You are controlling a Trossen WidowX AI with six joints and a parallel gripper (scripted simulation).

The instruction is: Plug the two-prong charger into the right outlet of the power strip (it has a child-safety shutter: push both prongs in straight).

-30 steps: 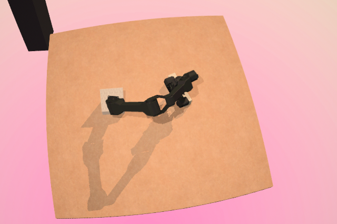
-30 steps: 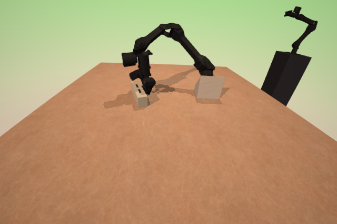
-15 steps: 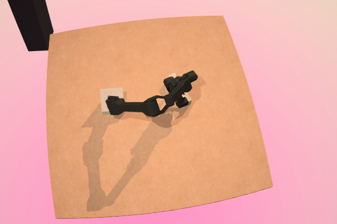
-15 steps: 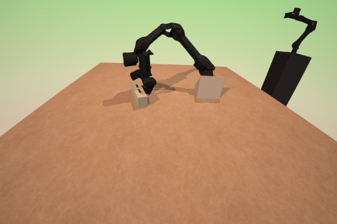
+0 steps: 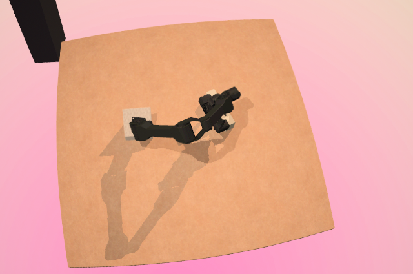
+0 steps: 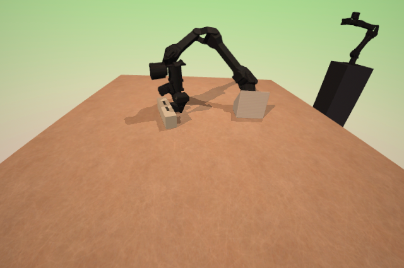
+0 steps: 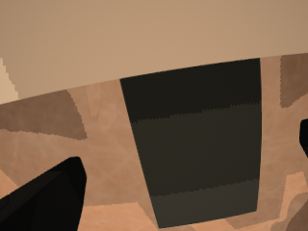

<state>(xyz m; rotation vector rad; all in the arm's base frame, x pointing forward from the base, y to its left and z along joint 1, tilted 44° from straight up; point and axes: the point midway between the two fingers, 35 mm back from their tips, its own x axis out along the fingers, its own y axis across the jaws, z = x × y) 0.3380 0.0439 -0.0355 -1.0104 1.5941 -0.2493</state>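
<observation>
Right now the black two-prong charger is 30 mm ahead of my gripper tip, 20 mm to the left of it and 10 mm above it.
</observation>
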